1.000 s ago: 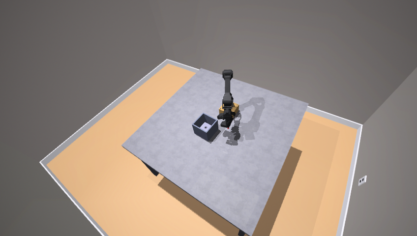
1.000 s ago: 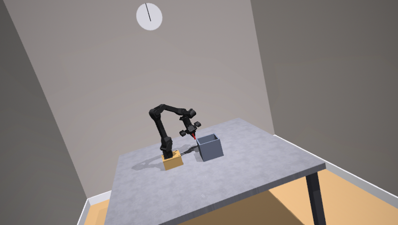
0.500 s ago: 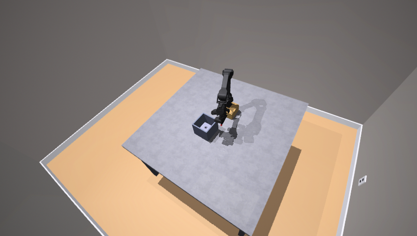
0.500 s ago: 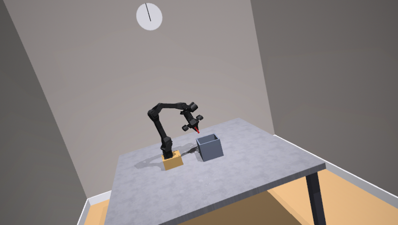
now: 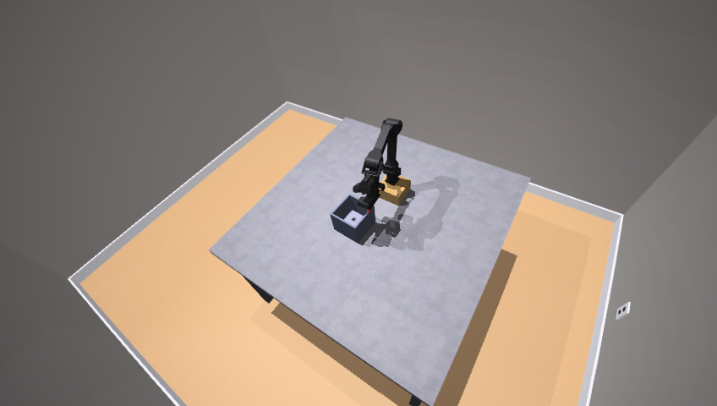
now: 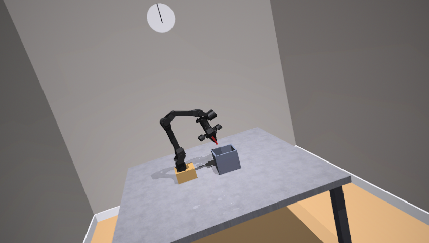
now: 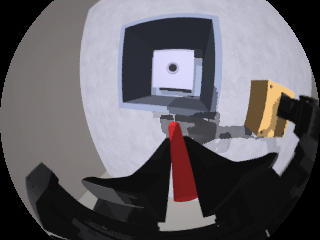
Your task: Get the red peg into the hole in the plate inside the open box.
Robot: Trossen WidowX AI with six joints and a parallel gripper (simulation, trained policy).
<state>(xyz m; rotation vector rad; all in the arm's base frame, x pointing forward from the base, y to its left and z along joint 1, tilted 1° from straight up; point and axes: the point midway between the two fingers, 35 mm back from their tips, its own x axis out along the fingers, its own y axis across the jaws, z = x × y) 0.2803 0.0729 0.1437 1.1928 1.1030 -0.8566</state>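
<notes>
Right now the plate is 30 mm ahead of my gripper tip, 90 mm to the right of it and 140 mm below it. Round my gripper tip: red peg: 20 mm above.
</notes>
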